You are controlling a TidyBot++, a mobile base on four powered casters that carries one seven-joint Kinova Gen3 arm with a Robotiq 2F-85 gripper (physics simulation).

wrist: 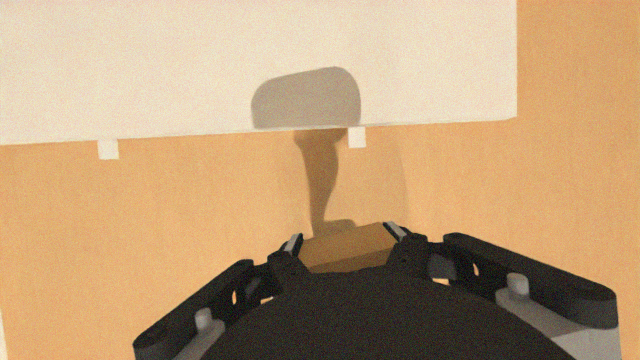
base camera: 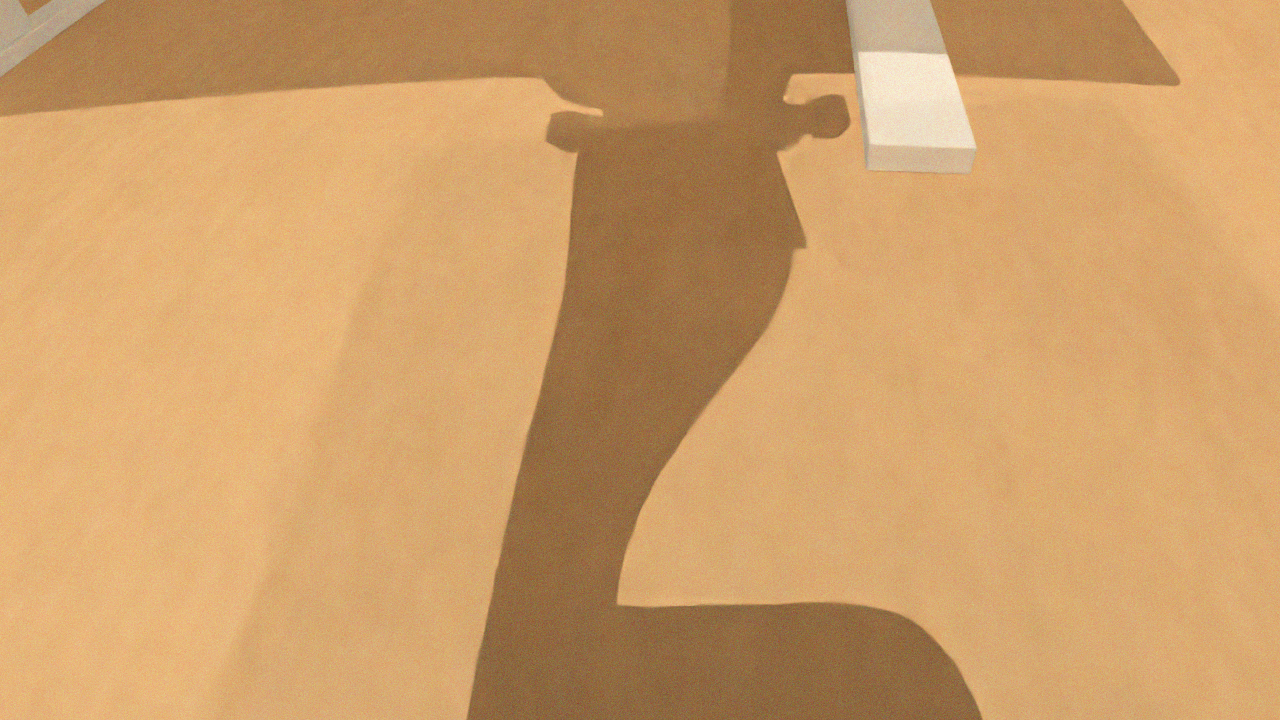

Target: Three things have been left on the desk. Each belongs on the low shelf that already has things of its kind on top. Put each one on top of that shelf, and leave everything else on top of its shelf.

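Frame: origin at the arm's base, x ahead, y left, z up, level; metres.
Seen in the pictures: gripper, fingertip midpoint: (wrist: 343,240).
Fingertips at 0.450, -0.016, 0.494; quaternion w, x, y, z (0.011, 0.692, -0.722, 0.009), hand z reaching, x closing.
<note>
A point is followed by its place in that frame, as x, y, z.
My gripper (wrist: 343,240) {0.450, -0.016, 0.494} is shut on an orange-brown block (wrist: 350,246) {0.457, -0.019, 0.528} with flat faces, at the bottom middle of the wrist view. The block is held up above the floor, slightly tilted in the view. The white desk top (wrist: 150,65) {0.718, 0.225, 0.324} fills the upper left and middle of the wrist view, beyond the fingertips, with my shadow on its near edge. In the base camera view a white desk foot (base camera: 917,107) lies on the floor at the top right. The gripper does not show in the base camera view. The low shelves do not show in either view.
Two small white foot ends (wrist: 108,149) (wrist: 357,137) stick out below the desk's near edge. Part of another pale frame (base camera: 44,35) {1.144, 0.957, -0.386} shows at the top left of the base camera view. Shadows of the robot and desk lie across the tan floor (base camera: 223,358) {0.435, 0.333, -0.396} (wrist: 175,200) {0.501, 0.774, -0.397}.
</note>
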